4 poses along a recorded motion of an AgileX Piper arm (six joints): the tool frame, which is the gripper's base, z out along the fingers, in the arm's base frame.
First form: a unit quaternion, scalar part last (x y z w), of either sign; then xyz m.
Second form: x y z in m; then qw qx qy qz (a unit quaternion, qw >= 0). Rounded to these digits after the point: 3 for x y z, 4 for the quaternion.
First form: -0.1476, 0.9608, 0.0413, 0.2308, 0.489, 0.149, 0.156
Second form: 0.489, 0.149, 0.156, 0.2308, -0.1476, 0.9608, 0.0413
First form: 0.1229, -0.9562, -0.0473, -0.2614, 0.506, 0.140, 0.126
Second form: 0.506, 0.140, 0.126, 0.2614, -0.1229, 0.9562, 0.0473
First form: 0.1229, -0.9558, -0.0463, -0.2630, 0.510, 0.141, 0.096
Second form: 0.510, 0.141, 0.096, 0.2630, -0.1229, 0.9558, 0.0463
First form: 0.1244, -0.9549, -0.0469, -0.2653, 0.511, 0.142, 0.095
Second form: 0.511, 0.142, 0.095, 0.2653, -0.1244, 0.9549, 0.0469
